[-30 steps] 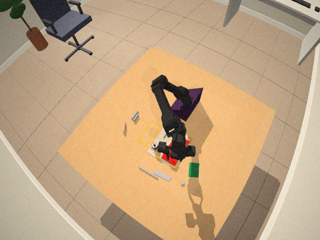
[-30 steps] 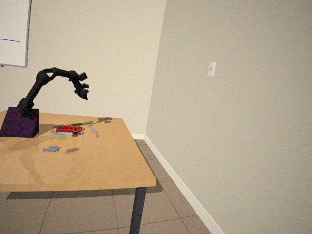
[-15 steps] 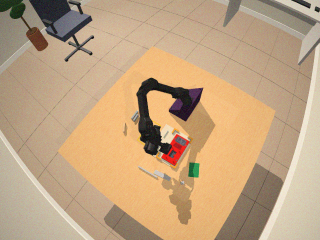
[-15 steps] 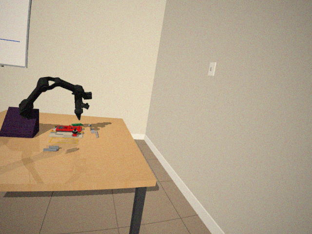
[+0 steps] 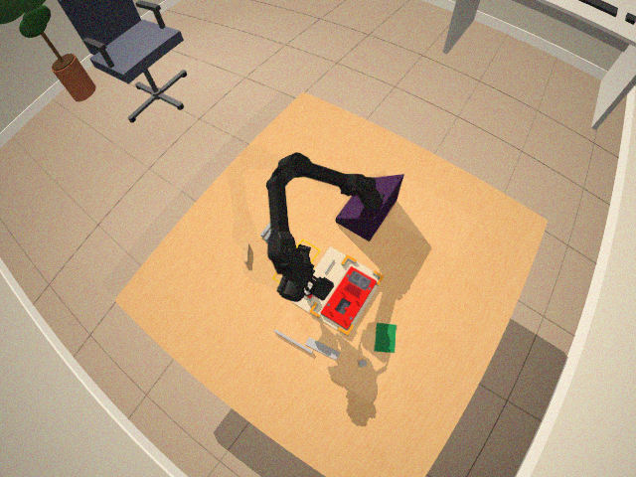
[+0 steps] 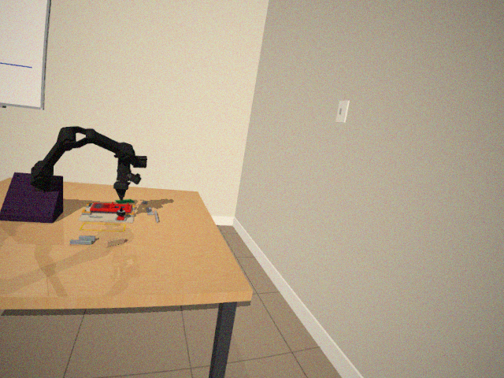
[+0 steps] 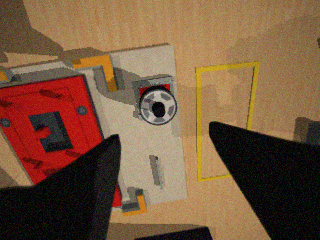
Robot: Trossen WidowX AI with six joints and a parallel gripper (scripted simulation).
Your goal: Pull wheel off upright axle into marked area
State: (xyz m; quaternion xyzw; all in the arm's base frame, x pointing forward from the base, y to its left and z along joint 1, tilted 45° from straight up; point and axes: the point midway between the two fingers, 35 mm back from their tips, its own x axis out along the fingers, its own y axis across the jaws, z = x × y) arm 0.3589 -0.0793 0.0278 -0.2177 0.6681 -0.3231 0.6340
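Right now my gripper tip is 5 cm past the beige baseplate, 10 cm to the right of it and 10 cm above it. The rest, counted from my gripper tip: green card (2 cm ahead, 31 cm to the left, 11 cm below).
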